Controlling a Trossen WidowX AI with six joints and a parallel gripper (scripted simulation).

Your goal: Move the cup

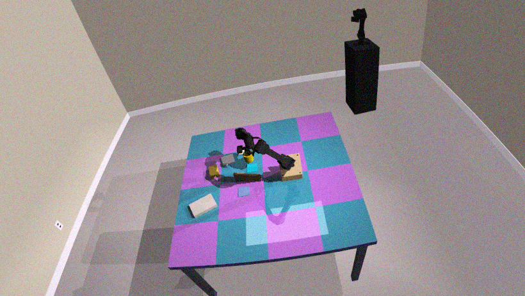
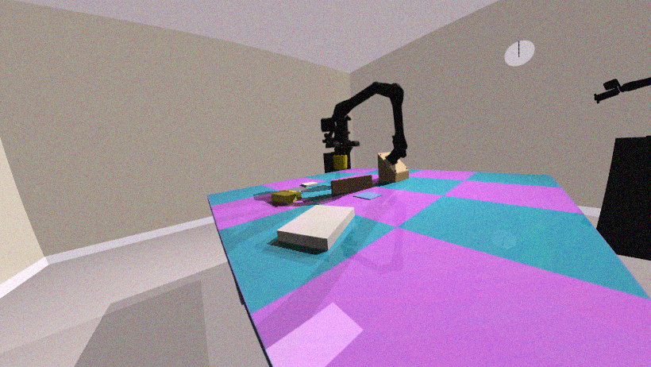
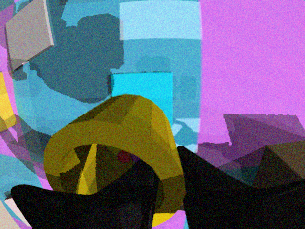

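Now: gripper tip 30 mm short of the cyan pad, 10 mm to the left of it and 130 mm above it. Round my gripper tip: yellow block 320 mm ahead, 50 mm to the right, 110 mm below; then yellow cup 20 mm ahead; then wooden arch block 70 mm ahead, 100 mm to the left, 110 mm below.
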